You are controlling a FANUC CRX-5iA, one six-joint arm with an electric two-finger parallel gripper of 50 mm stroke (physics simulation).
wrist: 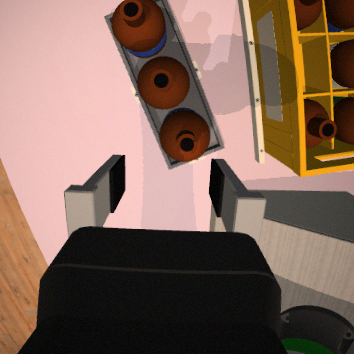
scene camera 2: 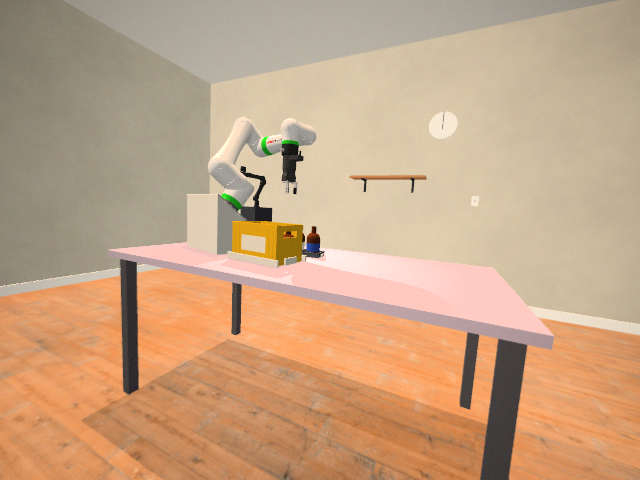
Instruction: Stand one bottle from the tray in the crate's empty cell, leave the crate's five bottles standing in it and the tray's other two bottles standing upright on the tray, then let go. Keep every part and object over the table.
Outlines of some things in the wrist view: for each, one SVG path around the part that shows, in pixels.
My gripper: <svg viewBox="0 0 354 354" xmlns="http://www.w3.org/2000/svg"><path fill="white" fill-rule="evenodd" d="M63 191L68 238L39 280L36 328L17 354L288 354L279 339L281 288L258 247L266 199L259 191L248 191L224 158L211 158L208 194L216 217L221 217L226 231L103 227L109 212L114 213L125 191L125 154L112 154L82 185L70 184Z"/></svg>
A white-labelled bottle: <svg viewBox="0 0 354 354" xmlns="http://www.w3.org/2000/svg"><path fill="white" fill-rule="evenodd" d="M153 57L141 66L137 74L136 85L138 93L145 103L154 108L172 108L178 105L188 93L190 84L188 72L184 65L173 57Z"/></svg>
